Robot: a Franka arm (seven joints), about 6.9 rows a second.
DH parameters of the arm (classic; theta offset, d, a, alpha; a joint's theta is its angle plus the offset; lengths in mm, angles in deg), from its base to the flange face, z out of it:
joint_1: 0 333 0 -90
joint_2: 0 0 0 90
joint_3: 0 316 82.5 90
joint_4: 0 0 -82.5 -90
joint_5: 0 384 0 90
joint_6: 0 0 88 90
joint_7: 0 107 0 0
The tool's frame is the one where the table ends.
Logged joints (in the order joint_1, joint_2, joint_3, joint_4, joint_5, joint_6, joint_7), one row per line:
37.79 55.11 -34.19 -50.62 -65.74 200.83 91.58
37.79 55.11 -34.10 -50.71 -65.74 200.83 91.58
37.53 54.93 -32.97 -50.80 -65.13 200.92 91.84
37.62 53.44 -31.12 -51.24 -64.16 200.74 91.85
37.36 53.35 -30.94 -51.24 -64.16 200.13 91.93
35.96 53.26 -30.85 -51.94 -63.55 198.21 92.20
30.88 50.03 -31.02 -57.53 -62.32 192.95 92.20
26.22 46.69 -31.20 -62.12 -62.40 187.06 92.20
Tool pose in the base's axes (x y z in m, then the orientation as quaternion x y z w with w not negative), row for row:
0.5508 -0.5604 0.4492 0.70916 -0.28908 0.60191 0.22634
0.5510 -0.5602 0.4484 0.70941 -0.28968 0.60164 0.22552
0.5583 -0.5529 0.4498 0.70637 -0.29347 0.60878 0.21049
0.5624 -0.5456 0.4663 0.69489 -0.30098 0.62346 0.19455
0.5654 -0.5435 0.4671 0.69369 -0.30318 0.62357 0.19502
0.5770 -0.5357 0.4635 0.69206 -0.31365 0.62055 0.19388
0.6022 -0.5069 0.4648 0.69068 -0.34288 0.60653 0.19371
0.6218 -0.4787 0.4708 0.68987 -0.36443 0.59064 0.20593
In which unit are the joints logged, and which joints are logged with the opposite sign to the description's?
The joints are logged in degrees. Opposite sign: joint_1.
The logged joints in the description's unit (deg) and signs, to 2 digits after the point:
-37.79 55.11 -34.19 -50.62 -65.74 200.83 91.58
-37.79 55.11 -34.10 -50.71 -65.74 200.83 91.58
-37.53 54.93 -32.97 -50.80 -65.13 200.92 91.84
-37.62 53.44 -31.12 -51.24 -64.16 200.74 91.85
-37.36 53.35 -30.94 -51.24 -64.16 200.13 91.93
-35.96 53.26 -30.85 -51.94 -63.55 198.21 92.20
-30.88 50.03 -31.02 -57.53 -62.32 192.95 92.20
-26.22 46.69 -31.20 -62.12 -62.40 187.06 92.20

